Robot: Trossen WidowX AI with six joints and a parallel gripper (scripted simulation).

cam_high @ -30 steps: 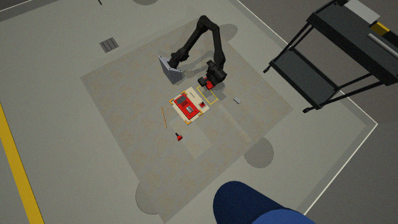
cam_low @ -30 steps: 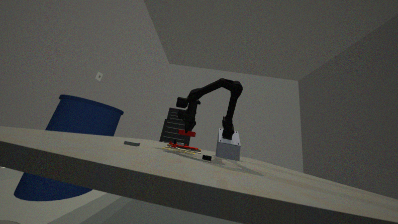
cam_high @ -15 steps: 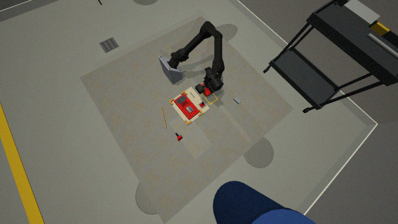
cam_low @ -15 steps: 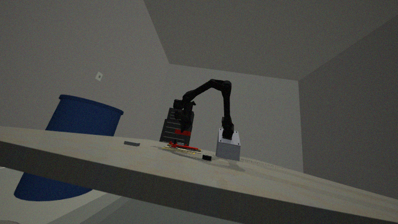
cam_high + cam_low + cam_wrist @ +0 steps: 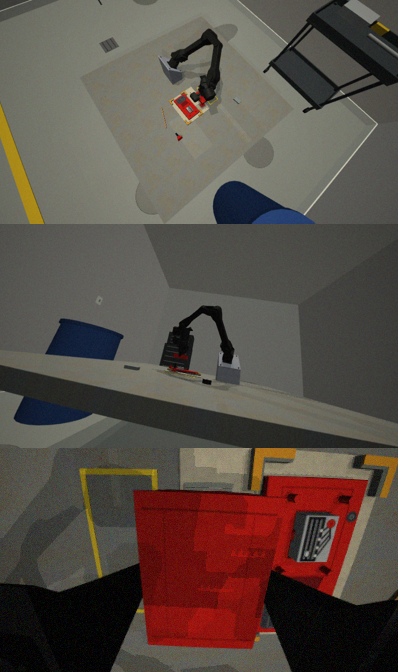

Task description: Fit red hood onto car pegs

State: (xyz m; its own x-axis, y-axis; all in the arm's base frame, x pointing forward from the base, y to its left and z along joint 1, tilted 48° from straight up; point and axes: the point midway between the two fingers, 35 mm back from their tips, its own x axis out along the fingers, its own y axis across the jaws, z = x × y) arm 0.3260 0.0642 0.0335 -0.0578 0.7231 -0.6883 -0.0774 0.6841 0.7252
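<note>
Right now the grey engine block is 11 cm to the right of my gripper tip, 9 cm below it and 1 cm ahead of it. Round my gripper tip: red hood (1 cm above); then thin orange rod (32 cm to the right, 11 cm below, 4 cm behind).
</note>
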